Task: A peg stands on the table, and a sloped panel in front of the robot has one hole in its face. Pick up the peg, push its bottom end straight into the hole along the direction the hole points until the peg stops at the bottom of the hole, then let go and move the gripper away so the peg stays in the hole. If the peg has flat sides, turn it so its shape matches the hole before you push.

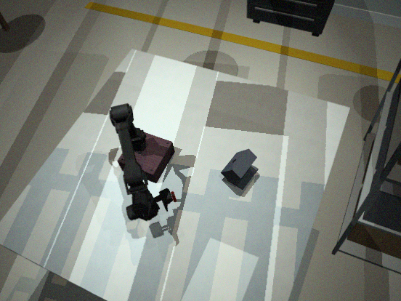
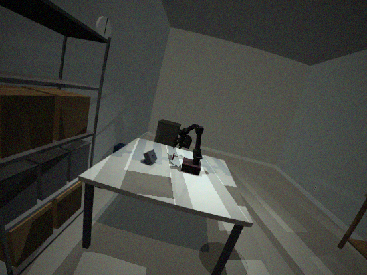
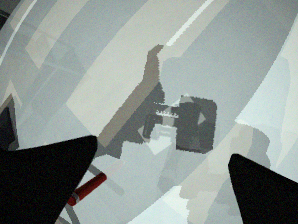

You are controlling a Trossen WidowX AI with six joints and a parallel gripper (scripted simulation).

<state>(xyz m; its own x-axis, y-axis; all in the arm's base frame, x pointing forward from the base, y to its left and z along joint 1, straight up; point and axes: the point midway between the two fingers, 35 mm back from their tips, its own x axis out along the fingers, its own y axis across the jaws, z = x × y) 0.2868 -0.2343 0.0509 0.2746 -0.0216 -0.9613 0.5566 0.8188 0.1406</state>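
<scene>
Now: the red peg 20 mm behind my gripper tip, 130 mm to the left of it and 50 mm below it. Also, from my gripper tip: grey sloped panel block: 150 mm ahead, 400 mm to the left, 40 mm below.
</scene>
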